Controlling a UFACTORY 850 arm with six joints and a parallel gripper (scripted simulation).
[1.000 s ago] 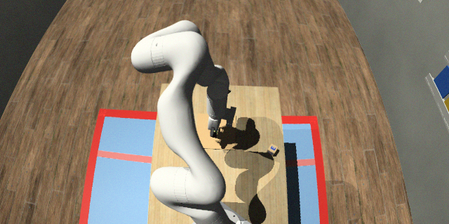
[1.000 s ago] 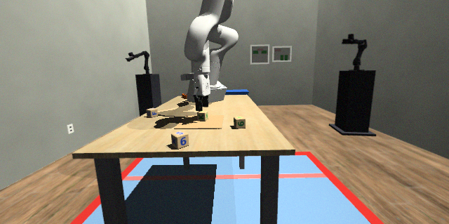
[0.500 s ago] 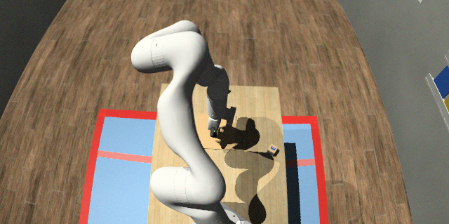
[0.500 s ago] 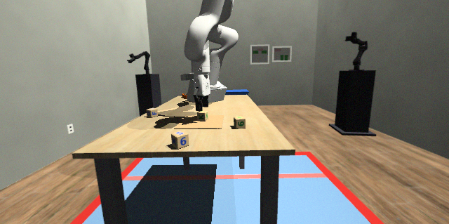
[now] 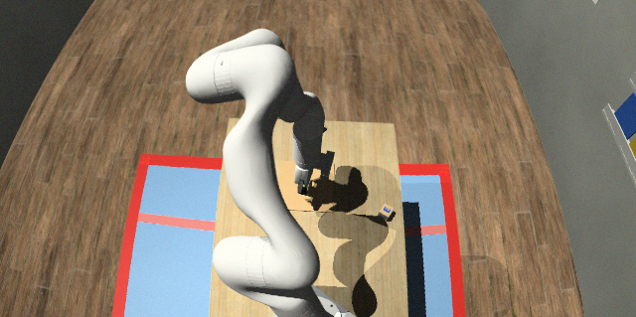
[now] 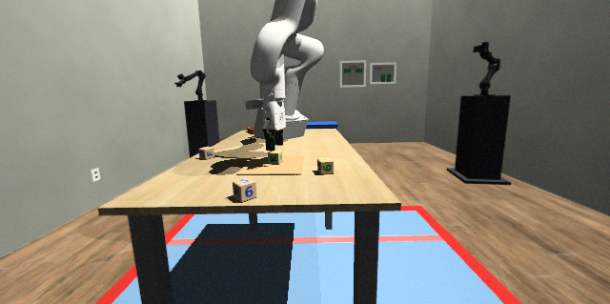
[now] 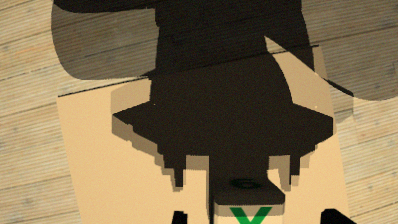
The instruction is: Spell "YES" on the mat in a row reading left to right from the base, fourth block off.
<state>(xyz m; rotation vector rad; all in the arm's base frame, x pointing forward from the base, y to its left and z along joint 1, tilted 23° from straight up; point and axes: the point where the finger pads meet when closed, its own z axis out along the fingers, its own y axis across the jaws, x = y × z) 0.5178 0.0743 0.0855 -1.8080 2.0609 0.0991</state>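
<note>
Now: hand 70 mm above the tan mat and 20 mm short of it. The rest, counted from my hand: green-lettered block: 180 mm to the left, 80 mm ahead, 50 mm below.
</note>
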